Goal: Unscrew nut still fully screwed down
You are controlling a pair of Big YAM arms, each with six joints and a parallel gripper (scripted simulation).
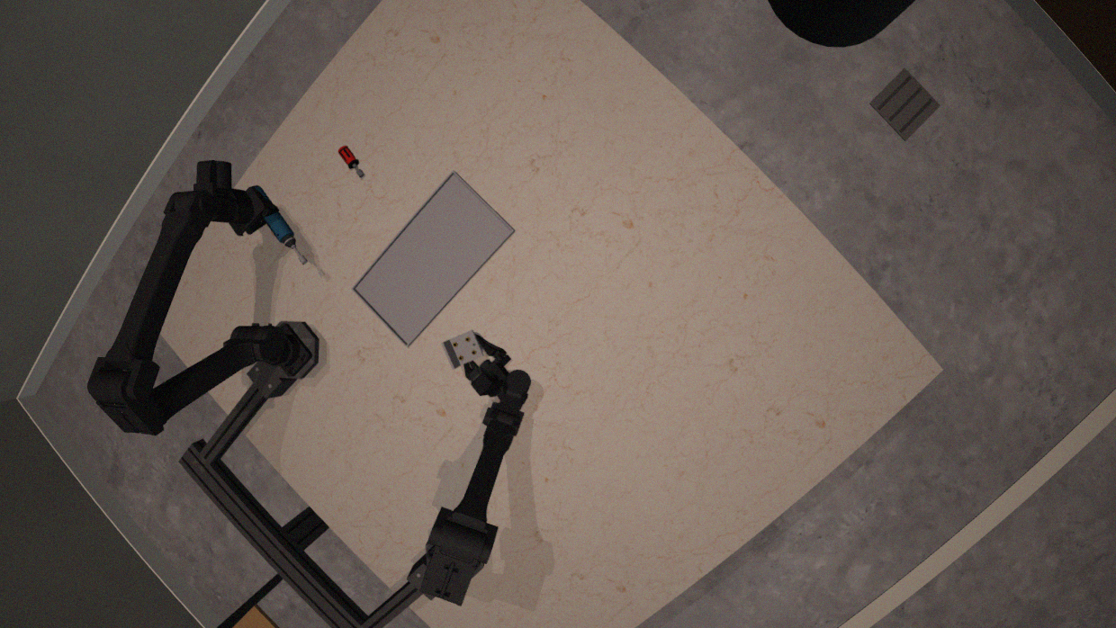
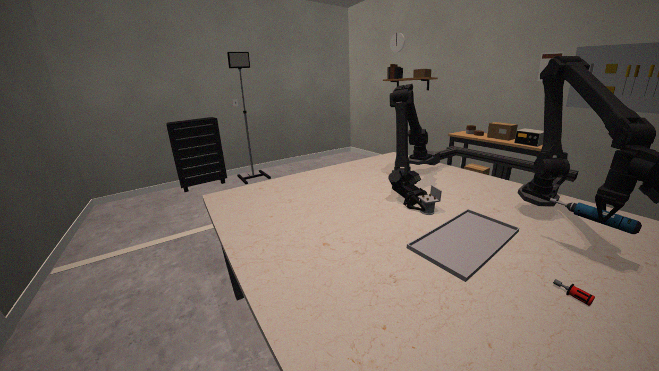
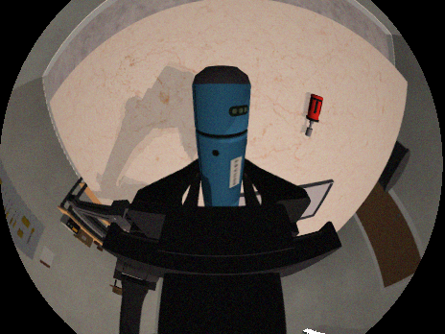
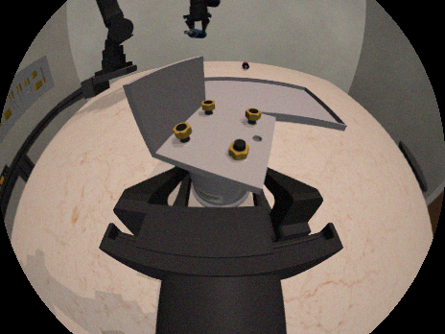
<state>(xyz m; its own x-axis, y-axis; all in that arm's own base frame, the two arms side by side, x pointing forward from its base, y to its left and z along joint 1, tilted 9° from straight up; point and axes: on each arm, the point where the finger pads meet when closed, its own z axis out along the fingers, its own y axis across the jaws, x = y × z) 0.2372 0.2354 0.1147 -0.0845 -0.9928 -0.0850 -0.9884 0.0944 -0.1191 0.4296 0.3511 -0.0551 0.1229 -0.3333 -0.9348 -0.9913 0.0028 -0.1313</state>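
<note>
The joint module lies 10 mm above my right hand. Also, from my right hand: flat grey tray 50 mm ahead, 240 mm to the left, 20 mm below; then red-handled screwdriver 50 mm ahead, 580 mm to the left, 10 mm below; then grey bracket 50 mm above.
</note>
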